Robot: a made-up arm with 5 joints. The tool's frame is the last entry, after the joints.
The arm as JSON. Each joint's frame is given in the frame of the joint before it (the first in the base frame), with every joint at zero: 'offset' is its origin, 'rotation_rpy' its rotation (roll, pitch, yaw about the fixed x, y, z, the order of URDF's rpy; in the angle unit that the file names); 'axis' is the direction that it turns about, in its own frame. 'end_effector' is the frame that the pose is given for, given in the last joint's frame.
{
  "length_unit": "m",
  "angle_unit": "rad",
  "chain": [
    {
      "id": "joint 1",
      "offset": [
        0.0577,
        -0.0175,
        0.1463
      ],
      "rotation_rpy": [
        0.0,
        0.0,
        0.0
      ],
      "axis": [
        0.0,
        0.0,
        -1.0
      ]
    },
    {
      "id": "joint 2",
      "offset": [
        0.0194,
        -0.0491,
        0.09
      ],
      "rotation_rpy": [
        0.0,
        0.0,
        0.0
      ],
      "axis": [
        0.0,
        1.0,
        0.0
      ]
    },
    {
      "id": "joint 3",
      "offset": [
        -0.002,
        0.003,
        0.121
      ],
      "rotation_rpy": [
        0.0,
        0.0,
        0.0
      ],
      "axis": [
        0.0,
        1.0,
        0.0
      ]
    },
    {
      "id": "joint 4",
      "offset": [
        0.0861,
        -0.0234,
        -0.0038
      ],
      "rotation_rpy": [
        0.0,
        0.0,
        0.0
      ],
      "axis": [
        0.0,
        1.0,
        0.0
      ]
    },
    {
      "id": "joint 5",
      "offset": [
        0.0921,
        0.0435,
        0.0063
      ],
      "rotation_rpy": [
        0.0,
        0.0,
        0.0
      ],
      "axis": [
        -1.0,
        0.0,
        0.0
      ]
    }
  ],
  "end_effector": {
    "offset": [
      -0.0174,
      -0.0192,
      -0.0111
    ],
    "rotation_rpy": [
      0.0,
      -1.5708,
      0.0
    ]
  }
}
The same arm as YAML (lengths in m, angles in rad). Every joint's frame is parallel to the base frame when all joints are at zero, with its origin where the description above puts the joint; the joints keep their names.
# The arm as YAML. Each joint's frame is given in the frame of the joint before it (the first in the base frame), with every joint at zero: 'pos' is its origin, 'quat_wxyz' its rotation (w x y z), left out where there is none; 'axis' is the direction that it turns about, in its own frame. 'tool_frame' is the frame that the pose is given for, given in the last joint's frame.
length_unit: m
angle_unit: rad
joints:
  - joint: joint 1
    pos: [0.0577, -0.0175, 0.1463]
    axis: [0.0, 0.0, -1.0]
  - joint: joint 2
    pos: [0.0194, -0.0491, 0.09]
    axis: [0.0, 1.0, 0.0]
  - joint: joint 3
    pos: [-0.002, 0.003, 0.121]
    axis: [0.0, 1.0, 0.0]
  - joint: joint 4
    pos: [0.0861, -0.0234, -0.0038]
    axis: [0.0, 1.0, 0.0]
  - joint: joint 5
    pos: [0.0921, 0.0435, 0.0063]
    axis: [-1.0, 0.0, 0.0]
tool_frame:
  pos: [-0.0174, -0.0192, -0.0111]
  quat_wxyz: [0.707105, 0.0, -0.707108, 0.0]

